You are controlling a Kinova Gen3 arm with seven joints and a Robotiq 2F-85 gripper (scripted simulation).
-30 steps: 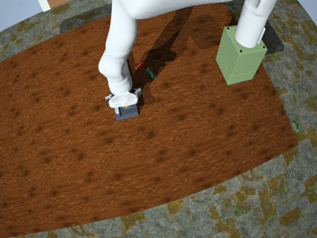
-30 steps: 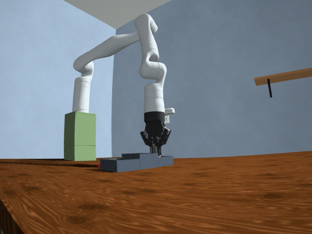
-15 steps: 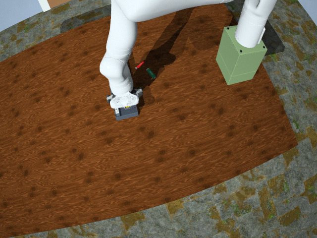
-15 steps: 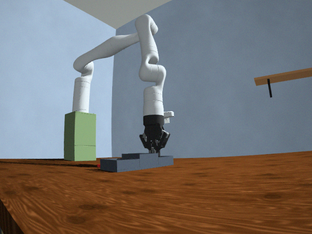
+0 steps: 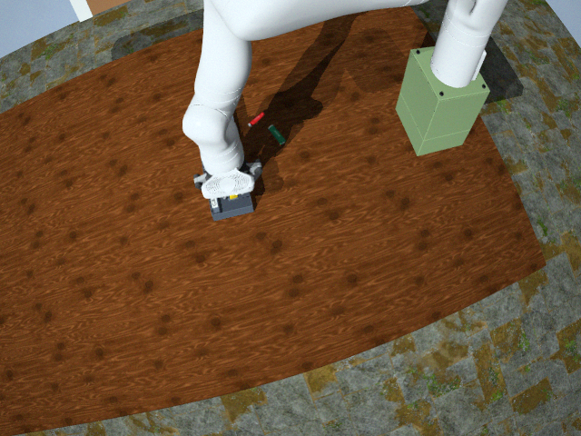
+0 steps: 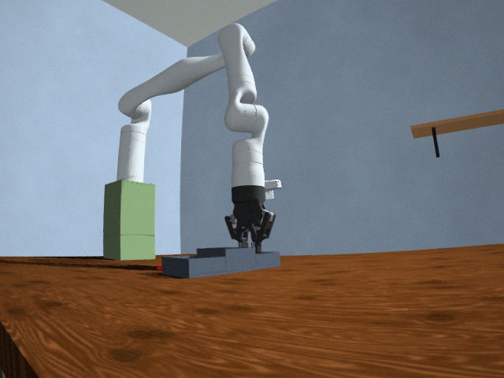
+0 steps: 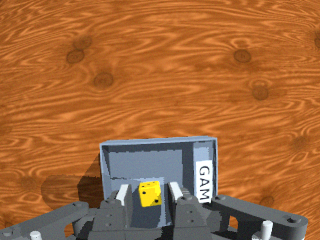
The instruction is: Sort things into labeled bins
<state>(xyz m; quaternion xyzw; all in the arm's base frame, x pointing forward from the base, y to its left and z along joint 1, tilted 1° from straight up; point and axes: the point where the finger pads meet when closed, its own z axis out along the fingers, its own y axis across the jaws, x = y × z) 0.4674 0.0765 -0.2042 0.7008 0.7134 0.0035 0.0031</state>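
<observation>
Right now my hand is 2 cm above the yellow die. Also, from my hand: dark nut: 2 cm behind, 15 cm to the right, 2 cm below; metal nut: 1 cm ahead, 16 cm to the right, 3 cm below; white domino: 8 cm to the right, 2 cm below.
</observation>
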